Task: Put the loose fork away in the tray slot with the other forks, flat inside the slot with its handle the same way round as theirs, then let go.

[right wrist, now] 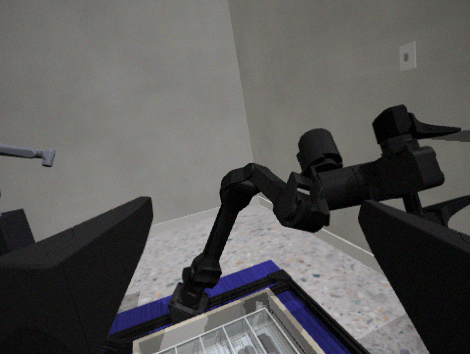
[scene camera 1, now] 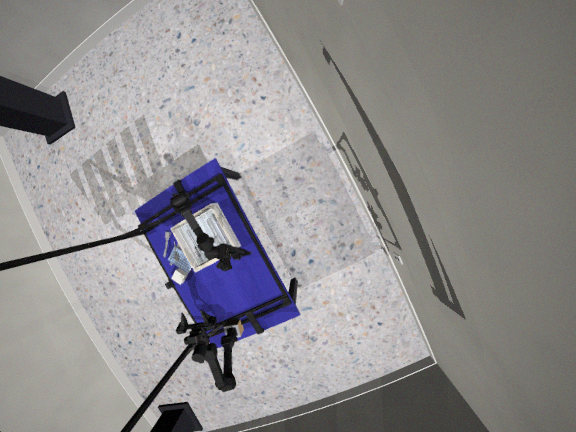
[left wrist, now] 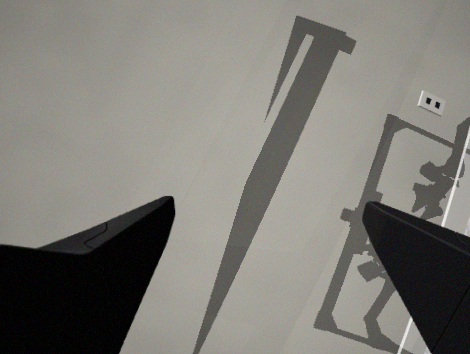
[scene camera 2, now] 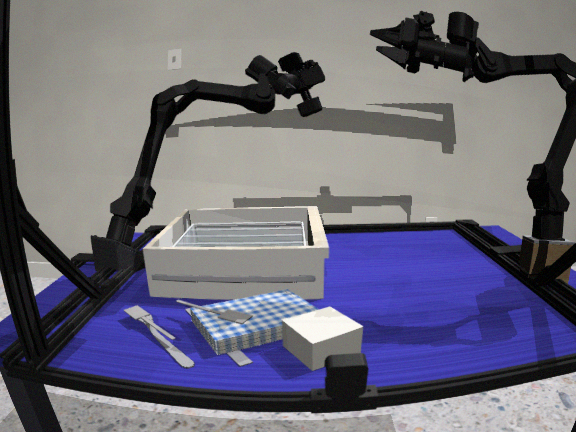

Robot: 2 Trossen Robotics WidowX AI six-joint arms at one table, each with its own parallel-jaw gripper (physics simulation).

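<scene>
Loose metal utensils lie left of the cloth: one (scene camera 2: pixel 172 350) (scene camera 1: pixel 166 244) has a long thick handle, and a thinner one crosses it. Another utensil (scene camera 2: pixel 235 316) rests on the checked cloth (scene camera 2: pixel 265 312) (scene camera 1: pixel 176 256); an end (scene camera 2: pixel 240 357) sticks out from under it. I cannot tell which is the loose fork. A slotted tray (scene camera 2: pixel 304 234) (right wrist: pixel 226 334) sits inside a pale box (scene camera 2: pixel 235 265) (right wrist: pixel 292 315); the forks' slot cannot be made out. My left gripper (left wrist: pixel 268 208) is open and empty, high above and beyond the box. My right gripper (scene camera 2: pixel 374 41) (right wrist: pixel 257 208) is open, empty and high at the right.
A white block (scene camera 2: pixel 322 337) (scene camera 1: pixel 180 276) stands against the cloth's right end. The blue table (scene camera 2: pixel 425 280) has a black frame (scene camera 2: pixel 200 389) around it, with a small black post (scene camera 2: pixel 346 375) at the near edge. A brown box (scene camera 2: pixel 547 257) stands by the right arm's base.
</scene>
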